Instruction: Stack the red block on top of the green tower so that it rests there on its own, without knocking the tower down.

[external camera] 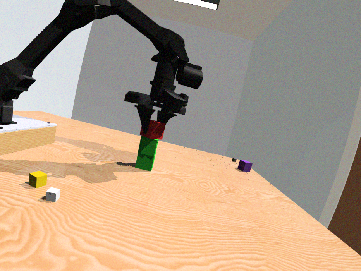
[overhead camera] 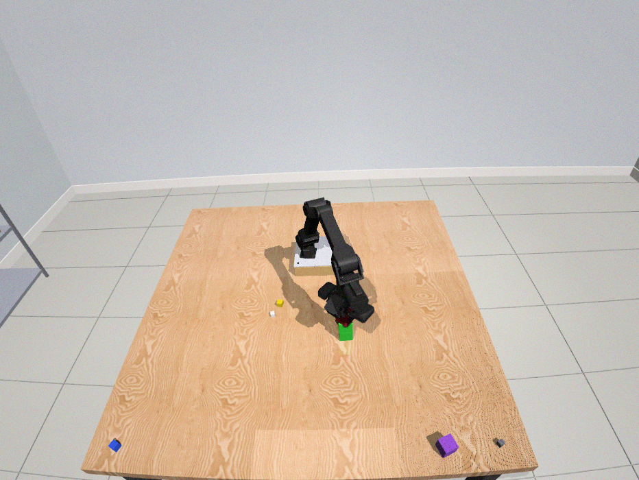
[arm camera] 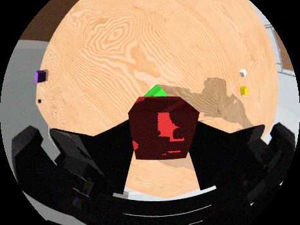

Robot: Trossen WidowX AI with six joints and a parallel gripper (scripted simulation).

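Now: the red block 10 mm above my gripper tip. From my gripper tip the other things lie so: purple block (370 mm ahead, 310 mm to the left, 80 mm below); then small yellow block (260 mm to the right, 120 mm behind, 90 mm below); then small white block (280 mm to the right, 90 mm below, 60 mm behind).
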